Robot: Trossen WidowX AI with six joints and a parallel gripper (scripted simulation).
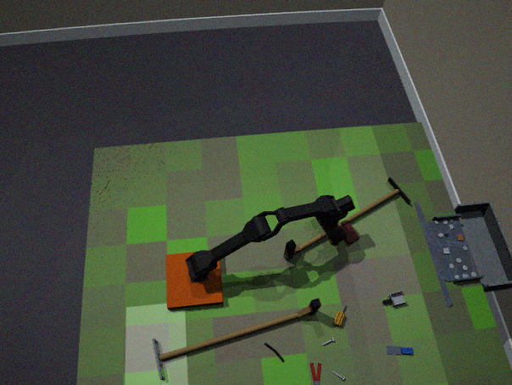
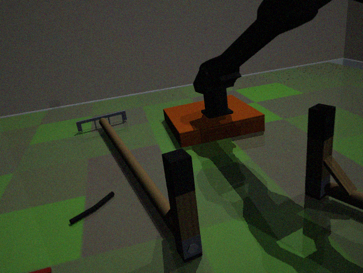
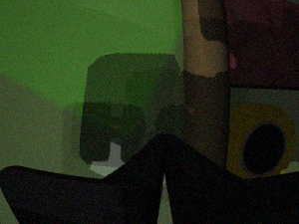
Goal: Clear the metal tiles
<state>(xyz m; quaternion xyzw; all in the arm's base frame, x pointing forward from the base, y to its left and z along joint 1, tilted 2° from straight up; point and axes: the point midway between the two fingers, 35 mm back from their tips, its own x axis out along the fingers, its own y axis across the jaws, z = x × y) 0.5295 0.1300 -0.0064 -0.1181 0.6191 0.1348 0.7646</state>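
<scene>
My gripper tip is 2 cm short of the yellow ring and 5 cm to the left of it. Round my gripper tip: long scraper (8 cm ahead, 1 cm to the left, 5 cm above); then black strip (29 cm behind, 45 cm to the right, 1 cm below); then red block (8 cm ahead, 4 cm to the right).
</scene>
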